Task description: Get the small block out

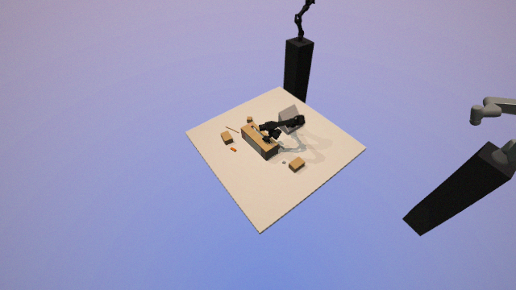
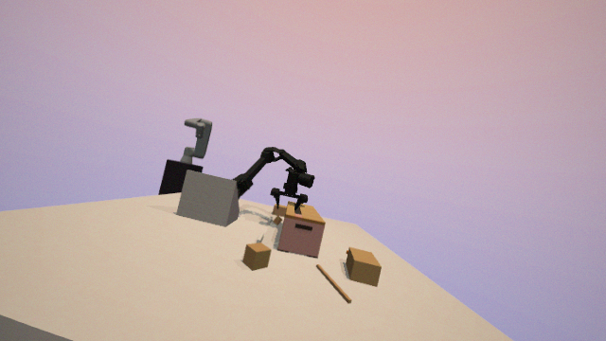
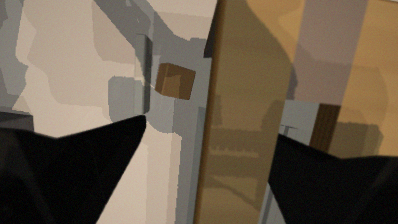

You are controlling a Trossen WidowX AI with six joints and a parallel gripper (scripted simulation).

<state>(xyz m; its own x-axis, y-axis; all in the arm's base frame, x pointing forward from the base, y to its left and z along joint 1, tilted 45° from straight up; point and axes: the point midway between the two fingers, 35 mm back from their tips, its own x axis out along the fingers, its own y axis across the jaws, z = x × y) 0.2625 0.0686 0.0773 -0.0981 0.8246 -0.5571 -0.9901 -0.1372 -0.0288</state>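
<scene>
My gripper tip is now 50 mm above the brown cube, 30 mm to the right of it and 10 mm past it. From my gripper tip the other things lie so: orange piece 320 mm ahead, 190 mm to the right, 80 mm below; grey block 190 mm to the left, 80 mm below, 10 mm ahead; long wooden box 110 mm to the right, 50 mm ahead, 20 mm below.
</scene>
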